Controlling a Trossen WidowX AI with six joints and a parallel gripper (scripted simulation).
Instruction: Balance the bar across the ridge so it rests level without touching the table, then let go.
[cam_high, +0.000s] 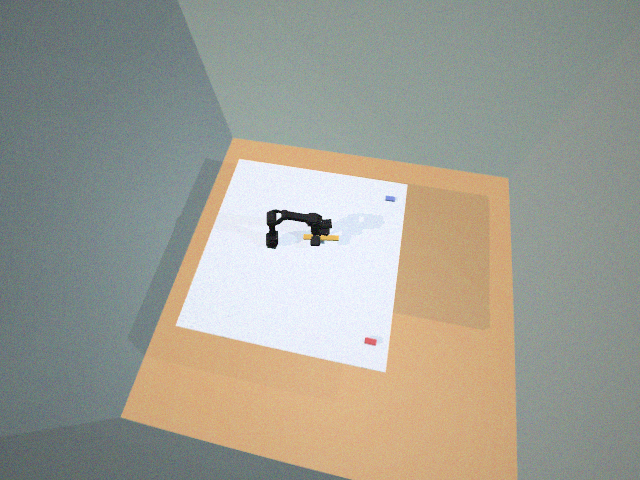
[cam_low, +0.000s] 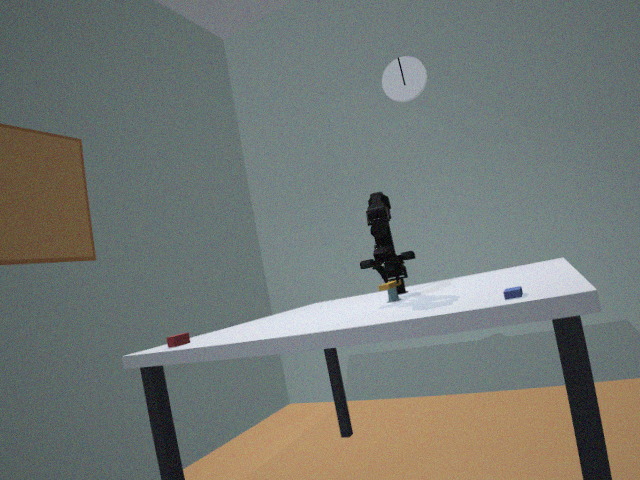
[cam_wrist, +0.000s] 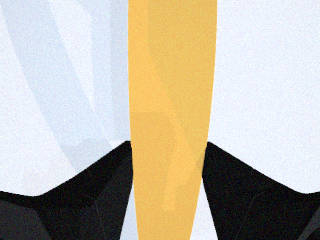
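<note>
Now: gripper tip 3 cm short of the bar. Also, from my gripper tip: blue block: 45 cm ahead, 42 cm to the left, 5 cm below; then red block: 58 cm to the right, 45 cm ahead, 4 cm below.
</note>
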